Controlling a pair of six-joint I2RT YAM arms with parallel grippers.
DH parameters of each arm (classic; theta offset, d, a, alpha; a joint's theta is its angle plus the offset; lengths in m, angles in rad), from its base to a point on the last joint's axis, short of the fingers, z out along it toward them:
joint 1: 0 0.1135 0.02 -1.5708
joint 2: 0 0 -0.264 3.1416
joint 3: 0.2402 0 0.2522 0
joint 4: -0.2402 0 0.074 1.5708
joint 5: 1.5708 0 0 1.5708
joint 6: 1.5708 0.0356 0 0
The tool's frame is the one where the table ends.
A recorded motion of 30 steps. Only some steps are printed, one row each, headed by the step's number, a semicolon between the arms.
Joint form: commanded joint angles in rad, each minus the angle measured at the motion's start. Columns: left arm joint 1, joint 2, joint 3, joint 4, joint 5, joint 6; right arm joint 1, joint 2, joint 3, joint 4, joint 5, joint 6.
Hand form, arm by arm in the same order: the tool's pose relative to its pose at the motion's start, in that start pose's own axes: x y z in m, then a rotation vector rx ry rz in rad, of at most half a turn. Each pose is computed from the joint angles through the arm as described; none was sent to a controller.
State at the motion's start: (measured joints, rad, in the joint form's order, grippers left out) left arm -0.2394 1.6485 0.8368 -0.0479 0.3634 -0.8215; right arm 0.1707 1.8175 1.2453 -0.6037 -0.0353 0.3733
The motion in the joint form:
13: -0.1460 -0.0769 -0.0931 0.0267 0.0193 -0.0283; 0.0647 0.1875 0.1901 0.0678 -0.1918 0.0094
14: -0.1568 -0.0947 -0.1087 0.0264 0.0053 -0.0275; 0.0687 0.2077 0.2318 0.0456 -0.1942 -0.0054
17: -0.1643 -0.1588 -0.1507 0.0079 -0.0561 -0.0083; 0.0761 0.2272 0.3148 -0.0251 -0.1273 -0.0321
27: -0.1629 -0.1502 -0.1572 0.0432 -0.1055 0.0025; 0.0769 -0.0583 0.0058 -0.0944 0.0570 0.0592
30: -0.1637 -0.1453 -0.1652 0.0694 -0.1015 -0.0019; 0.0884 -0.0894 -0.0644 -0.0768 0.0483 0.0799
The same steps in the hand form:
13: 0.0492 -0.0164 0.0005 0.0547 0.1058 0.0781; -0.0285 0.0463 0.0321 -0.2262 0.0229 -0.0583
14: 0.0537 -0.0161 -0.0019 0.0499 0.1010 0.0873; -0.0341 0.0508 0.0320 -0.2296 0.0238 -0.0766
17: 0.0604 -0.0120 -0.0131 0.0166 0.0557 0.1136; -0.0451 0.0570 0.0239 -0.1681 0.0036 -0.1072
27: 0.0580 -0.0107 -0.0108 0.0002 0.0042 0.1291; 0.0154 0.0216 -0.0208 0.0382 0.0171 -0.0120
30: 0.0584 -0.0101 -0.0093 0.0129 -0.0003 0.1287; 0.0312 0.0187 -0.0176 0.0361 0.0417 -0.0020

